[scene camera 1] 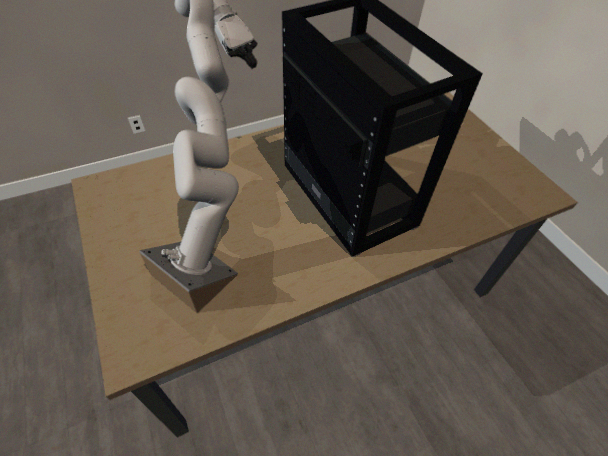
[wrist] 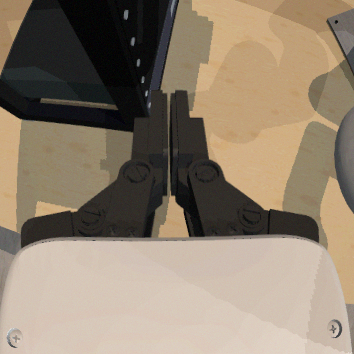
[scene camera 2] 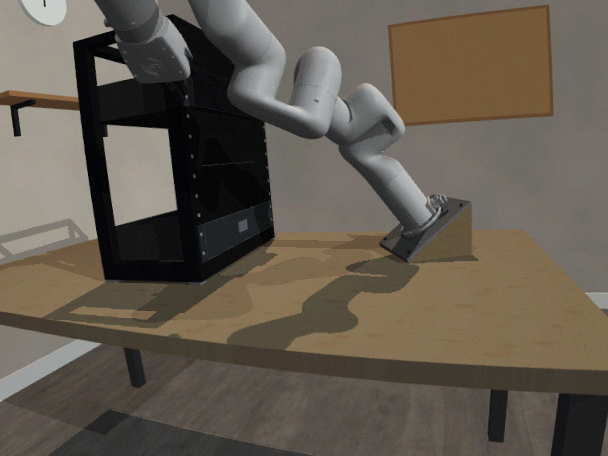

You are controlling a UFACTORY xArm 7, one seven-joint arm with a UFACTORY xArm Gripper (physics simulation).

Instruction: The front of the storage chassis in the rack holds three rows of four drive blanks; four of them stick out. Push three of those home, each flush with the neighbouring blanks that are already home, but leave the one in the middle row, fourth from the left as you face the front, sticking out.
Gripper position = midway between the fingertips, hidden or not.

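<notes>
The gripper (scene camera 2: pixel 181 96), (wrist: pixel 167 112). Black rack (scene camera 1: pixel 348 104), (scene camera 2: pixel 224 212), (wrist: pixel 116 59).
</notes>
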